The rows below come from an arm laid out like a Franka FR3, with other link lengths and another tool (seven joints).
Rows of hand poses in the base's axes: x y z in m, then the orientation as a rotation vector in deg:
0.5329, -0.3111, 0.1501, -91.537, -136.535, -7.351
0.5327, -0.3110, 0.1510, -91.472, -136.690, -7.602
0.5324, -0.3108, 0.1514, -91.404, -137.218, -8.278
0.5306, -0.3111, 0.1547, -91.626, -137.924, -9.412
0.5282, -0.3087, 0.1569, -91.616, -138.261, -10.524
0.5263, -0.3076, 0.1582, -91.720, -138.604, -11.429
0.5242, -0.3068, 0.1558, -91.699, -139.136, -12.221
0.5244, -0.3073, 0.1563, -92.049, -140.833, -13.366
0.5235, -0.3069, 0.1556, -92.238, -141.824, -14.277
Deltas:
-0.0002, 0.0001, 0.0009, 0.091, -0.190, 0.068
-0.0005, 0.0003, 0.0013, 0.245, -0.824, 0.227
-0.0023, 0.0000, 0.0046, 0.451, -1.890, 0.232
-0.0047, 0.0024, 0.0068, 0.893, -2.597, 0.248
-0.0066, 0.0035, 0.0081, 1.175, -3.267, 0.219
-0.0087, 0.0043, 0.0057, 1.353, -3.977, 0.337
-0.0085, 0.0038, 0.0062, 1.027, -5.810, 0.598
-0.0094, 0.0042, 0.0055, 0.959, -6.980, 0.734

